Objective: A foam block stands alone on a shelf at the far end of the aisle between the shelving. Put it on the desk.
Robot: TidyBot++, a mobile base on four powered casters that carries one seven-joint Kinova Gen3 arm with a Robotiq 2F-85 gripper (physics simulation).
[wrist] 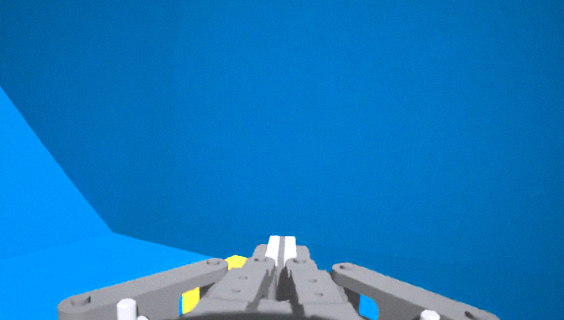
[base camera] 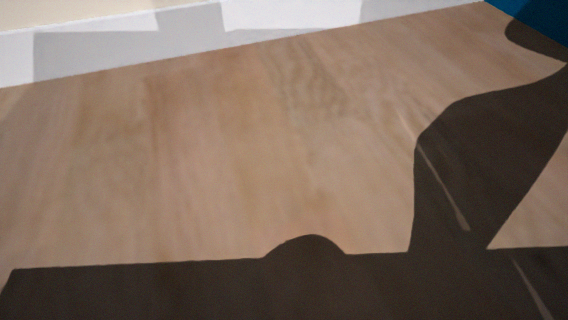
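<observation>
The foam block is yellow and shows in small parts at the bottom of the wrist view, left of centre, behind the gripper's linkage; most of it is hidden. It is on the blue shelf. My gripper is shut and empty, its white fingertips together. The block is low and to the left of the fingertips; whether they touch it I cannot tell. The gripper and the block do not show in the base camera view. The desk does not show in either view.
Blue shelf panels rise behind and at the left in the wrist view. In the base camera view a white skirting runs along the wall above the wooden floor. A blue panel stands at the top right. Dark shadows cross the floor.
</observation>
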